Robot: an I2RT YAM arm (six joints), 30 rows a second.
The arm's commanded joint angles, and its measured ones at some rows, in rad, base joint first. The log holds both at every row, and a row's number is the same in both.
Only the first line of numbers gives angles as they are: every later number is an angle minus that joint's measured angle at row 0.
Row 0, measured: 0.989 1.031 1.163 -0.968 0.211 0.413
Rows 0 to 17, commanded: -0.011 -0.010 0.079 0.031 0.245 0.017; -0.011 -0.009 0.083 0.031 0.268 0.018; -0.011 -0.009 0.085 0.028 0.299 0.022; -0.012 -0.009 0.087 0.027 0.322 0.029; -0.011 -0.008 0.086 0.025 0.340 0.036; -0.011 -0.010 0.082 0.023 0.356 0.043; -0.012 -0.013 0.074 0.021 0.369 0.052; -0.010 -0.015 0.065 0.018 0.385 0.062; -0.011 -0.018 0.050 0.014 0.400 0.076; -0.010 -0.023 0.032 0.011 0.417 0.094; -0.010 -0.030 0.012 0.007 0.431 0.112; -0.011 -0.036 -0.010 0.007 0.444 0.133; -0.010 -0.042 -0.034 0.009 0.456 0.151; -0.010 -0.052 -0.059 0.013 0.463 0.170; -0.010 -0.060 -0.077 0.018 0.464 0.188; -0.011 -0.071 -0.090 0.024 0.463 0.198; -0.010 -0.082 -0.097 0.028 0.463 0.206; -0.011 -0.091 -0.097 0.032 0.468 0.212
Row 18, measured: -0.009 -0.040 -0.082 -0.011 0.380 0.134
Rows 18 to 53, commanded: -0.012 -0.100 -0.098 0.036 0.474 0.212; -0.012 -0.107 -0.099 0.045 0.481 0.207; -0.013 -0.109 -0.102 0.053 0.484 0.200; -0.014 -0.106 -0.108 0.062 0.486 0.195; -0.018 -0.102 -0.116 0.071 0.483 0.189; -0.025 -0.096 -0.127 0.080 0.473 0.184; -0.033 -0.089 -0.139 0.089 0.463 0.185; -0.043 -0.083 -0.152 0.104 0.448 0.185; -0.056 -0.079 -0.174 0.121 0.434 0.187; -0.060 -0.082 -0.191 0.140 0.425 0.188; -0.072 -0.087 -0.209 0.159 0.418 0.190; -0.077 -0.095 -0.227 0.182 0.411 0.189; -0.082 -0.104 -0.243 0.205 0.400 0.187; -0.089 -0.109 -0.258 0.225 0.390 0.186; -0.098 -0.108 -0.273 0.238 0.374 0.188; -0.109 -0.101 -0.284 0.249 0.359 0.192; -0.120 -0.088 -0.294 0.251 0.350 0.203; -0.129 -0.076 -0.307 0.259 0.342 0.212; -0.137 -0.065 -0.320 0.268 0.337 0.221; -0.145 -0.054 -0.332 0.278 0.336 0.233; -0.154 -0.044 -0.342 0.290 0.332 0.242; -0.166 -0.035 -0.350 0.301 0.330 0.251; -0.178 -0.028 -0.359 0.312 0.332 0.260; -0.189 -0.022 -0.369 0.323 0.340 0.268; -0.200 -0.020 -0.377 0.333 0.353 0.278; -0.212 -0.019 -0.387 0.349 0.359 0.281; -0.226 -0.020 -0.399 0.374 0.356 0.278; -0.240 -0.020 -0.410 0.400 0.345 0.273; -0.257 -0.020 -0.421 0.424 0.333 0.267; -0.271 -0.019 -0.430 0.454 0.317 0.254; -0.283 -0.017 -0.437 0.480 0.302 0.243; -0.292 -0.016 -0.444 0.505 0.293 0.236; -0.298 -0.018 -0.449 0.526 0.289 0.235; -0.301 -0.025 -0.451 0.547 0.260 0.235; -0.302 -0.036 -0.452 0.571 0.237 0.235; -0.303 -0.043 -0.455 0.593 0.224 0.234
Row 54, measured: -0.294 -0.010 -0.455 0.394 0.277 0.240
